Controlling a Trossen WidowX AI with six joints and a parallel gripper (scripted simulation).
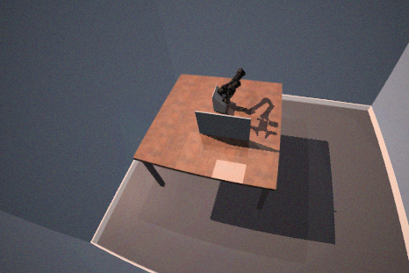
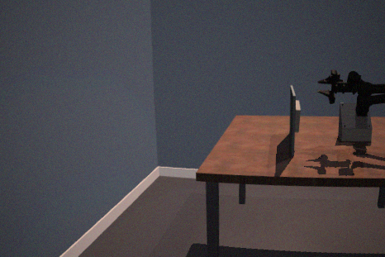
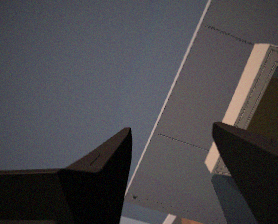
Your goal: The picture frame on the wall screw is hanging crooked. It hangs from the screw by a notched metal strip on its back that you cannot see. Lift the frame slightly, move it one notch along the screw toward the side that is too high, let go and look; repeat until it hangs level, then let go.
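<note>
The picture frame lies 120 mm ahead of my gripper tip, 10 mm to the right of it and 160 mm below it. From my gripper tip the other things lie so: grey wall panel: 130 mm ahead, 10 mm to the right, 170 mm below.
</note>
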